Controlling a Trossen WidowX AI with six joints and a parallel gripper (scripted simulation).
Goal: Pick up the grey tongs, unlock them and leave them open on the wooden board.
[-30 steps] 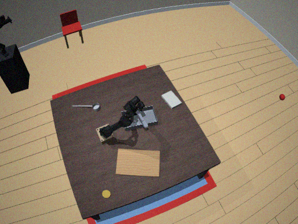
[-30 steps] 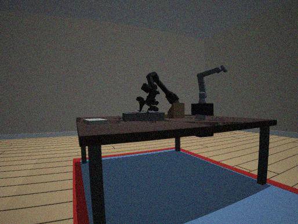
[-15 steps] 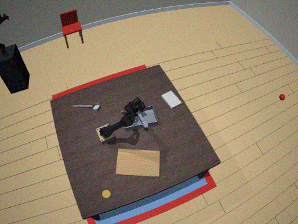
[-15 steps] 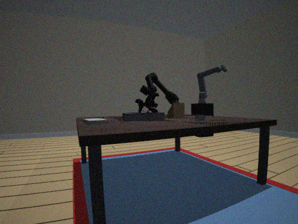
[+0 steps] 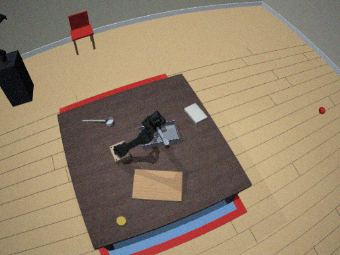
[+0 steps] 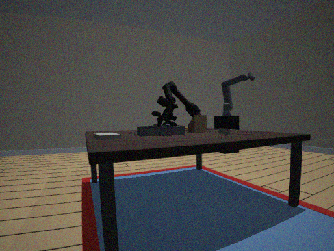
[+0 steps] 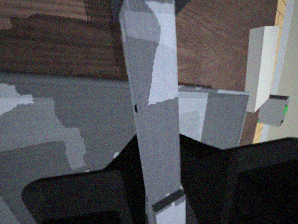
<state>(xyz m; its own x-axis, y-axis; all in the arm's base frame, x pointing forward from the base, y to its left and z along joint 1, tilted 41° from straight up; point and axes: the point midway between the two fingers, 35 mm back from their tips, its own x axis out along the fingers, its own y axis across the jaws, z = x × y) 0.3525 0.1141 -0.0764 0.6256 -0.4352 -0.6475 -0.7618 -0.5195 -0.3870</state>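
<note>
The grey roasting tin is 2 cm behind my gripper tip and 4 cm to the right of it. Also, from my gripper tip: yellow disc: 48 cm behind, 67 cm to the right, 2 cm below; then wooden board: 15 cm behind, 46 cm to the right, 2 cm below; then white block: 35 cm ahead, 8 cm to the left, 2 cm below.
</note>
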